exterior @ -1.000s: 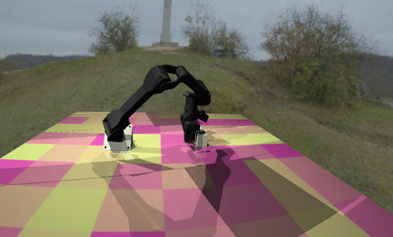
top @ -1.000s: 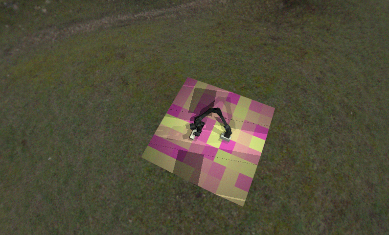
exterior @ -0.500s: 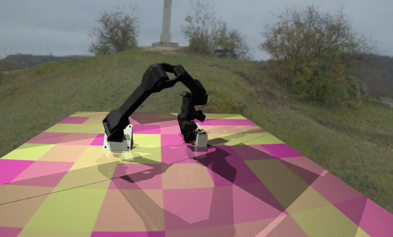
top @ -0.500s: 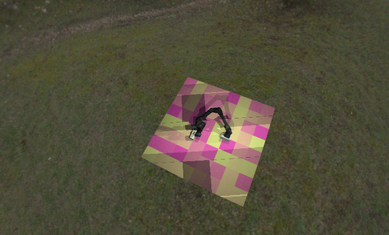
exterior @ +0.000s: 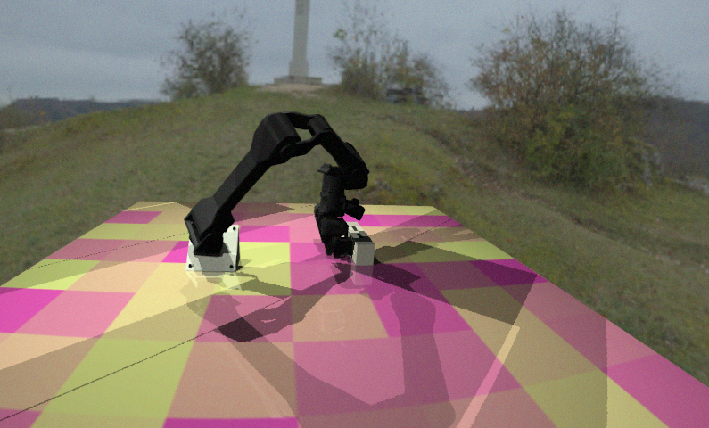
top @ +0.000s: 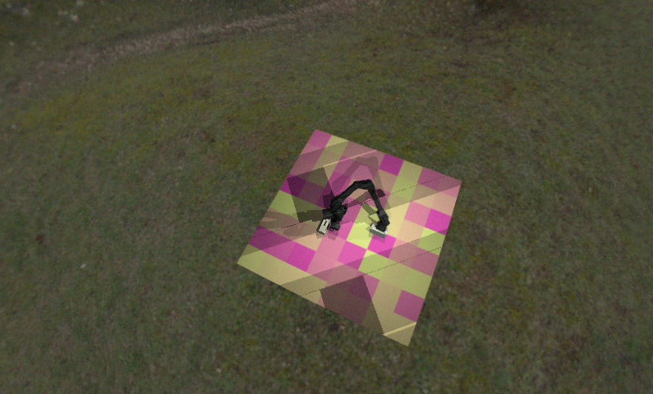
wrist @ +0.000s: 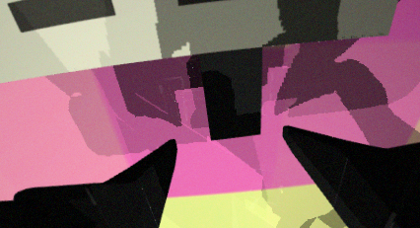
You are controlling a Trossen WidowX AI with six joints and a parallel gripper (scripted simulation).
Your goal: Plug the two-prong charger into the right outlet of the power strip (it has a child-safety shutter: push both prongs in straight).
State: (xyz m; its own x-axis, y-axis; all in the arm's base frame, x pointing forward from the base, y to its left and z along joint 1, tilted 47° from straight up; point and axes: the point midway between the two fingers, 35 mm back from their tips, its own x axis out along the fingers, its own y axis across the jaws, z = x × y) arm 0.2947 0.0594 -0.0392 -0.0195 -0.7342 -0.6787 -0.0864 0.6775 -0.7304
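Now: gripper tip 6 cm short of the dark charger and 1 cm below it.
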